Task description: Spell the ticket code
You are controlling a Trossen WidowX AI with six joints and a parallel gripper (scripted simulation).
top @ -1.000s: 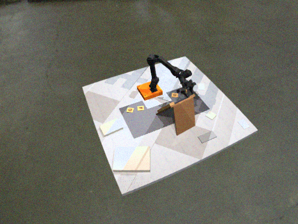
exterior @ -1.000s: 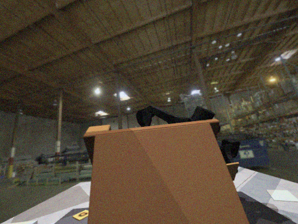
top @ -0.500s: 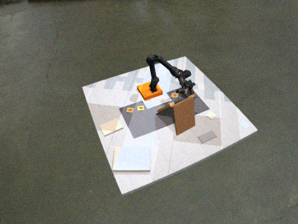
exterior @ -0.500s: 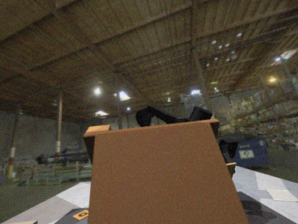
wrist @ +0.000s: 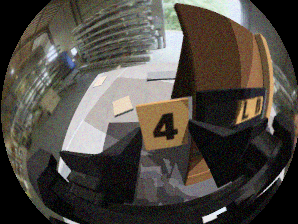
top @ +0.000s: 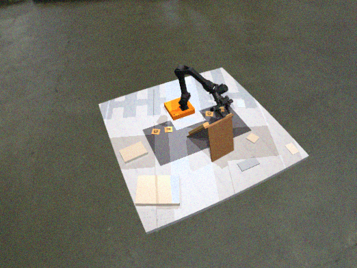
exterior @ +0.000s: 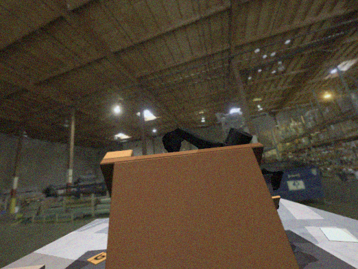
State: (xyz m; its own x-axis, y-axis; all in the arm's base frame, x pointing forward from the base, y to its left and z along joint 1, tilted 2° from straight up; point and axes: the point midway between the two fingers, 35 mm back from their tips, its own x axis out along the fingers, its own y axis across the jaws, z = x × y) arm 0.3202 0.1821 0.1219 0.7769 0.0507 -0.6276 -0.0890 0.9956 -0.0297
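My gripper tip is now 4 cm past the white ticket, 14 cm to the left of it and 8 cm above it. Round my gripper tip: dark mat 14 cm behind, 19 cm to the right, 16 cm below; grey plate 35 cm ahead, 2 cm to the right, 16 cm below.
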